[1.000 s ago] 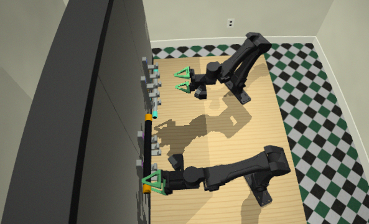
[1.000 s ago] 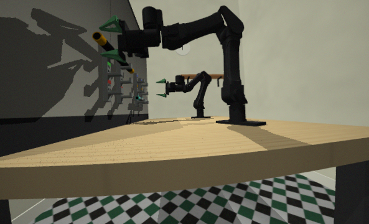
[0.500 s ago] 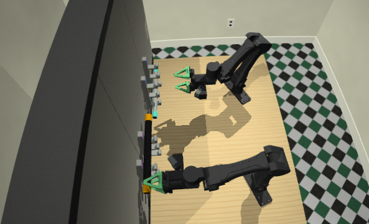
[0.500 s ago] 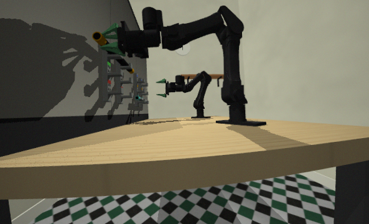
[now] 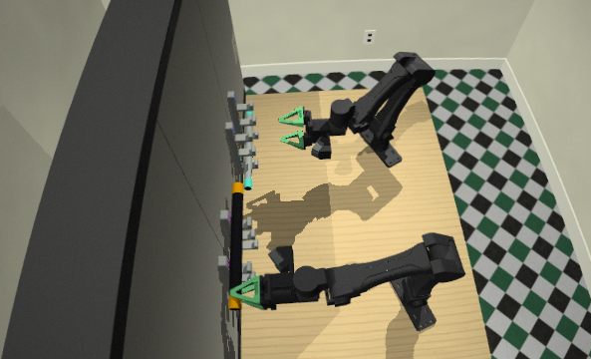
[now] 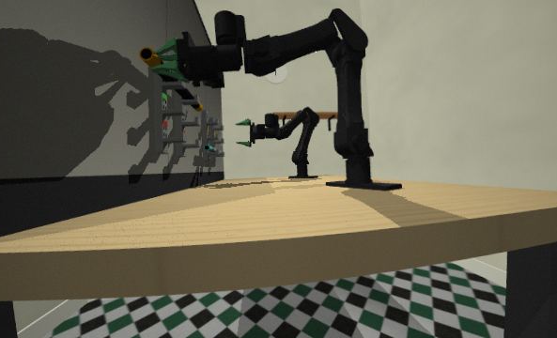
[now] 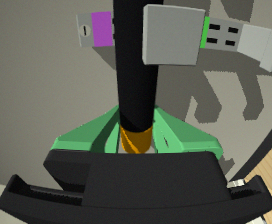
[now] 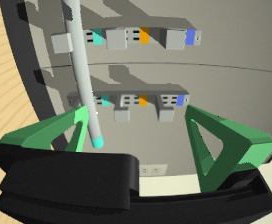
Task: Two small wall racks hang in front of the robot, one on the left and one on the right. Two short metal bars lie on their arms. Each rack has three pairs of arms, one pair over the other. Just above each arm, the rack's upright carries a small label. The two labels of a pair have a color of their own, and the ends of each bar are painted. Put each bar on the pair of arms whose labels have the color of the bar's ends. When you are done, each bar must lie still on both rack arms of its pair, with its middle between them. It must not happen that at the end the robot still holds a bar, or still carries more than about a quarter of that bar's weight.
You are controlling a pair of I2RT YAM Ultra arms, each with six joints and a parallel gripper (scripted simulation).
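Now: left hand 13 cm to the left of the black bar. Round my left hand: pale bar 2 cm behind, 53 cm to the right, 15 cm below.
My right hand is 120 mm short of the pale bar, 10 mm to the left of it and 90 mm above it. Also, from my right hand: black bar (130 mm ahead, 390 mm to the left, 60 mm above).
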